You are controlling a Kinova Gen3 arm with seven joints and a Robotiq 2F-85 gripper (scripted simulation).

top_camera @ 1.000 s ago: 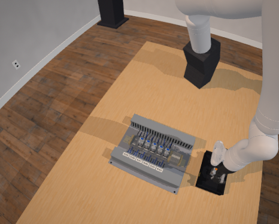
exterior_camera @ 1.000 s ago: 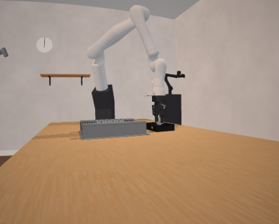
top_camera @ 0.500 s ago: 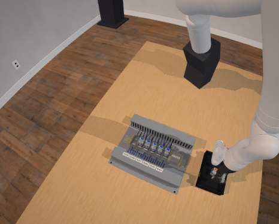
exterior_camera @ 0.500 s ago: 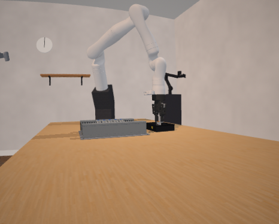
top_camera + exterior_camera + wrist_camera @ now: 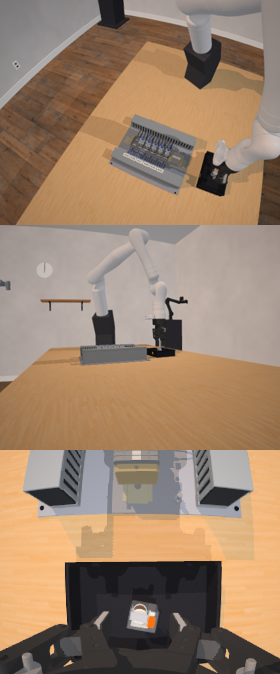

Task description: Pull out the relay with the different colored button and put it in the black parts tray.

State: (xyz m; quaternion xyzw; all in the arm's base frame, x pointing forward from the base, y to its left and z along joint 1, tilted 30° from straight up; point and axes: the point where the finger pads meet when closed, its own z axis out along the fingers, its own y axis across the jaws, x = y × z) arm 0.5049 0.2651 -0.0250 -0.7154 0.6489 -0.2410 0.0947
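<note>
My hand is 40 mm above the relay. Round my hand: black parts tray 40 mm below.
</note>
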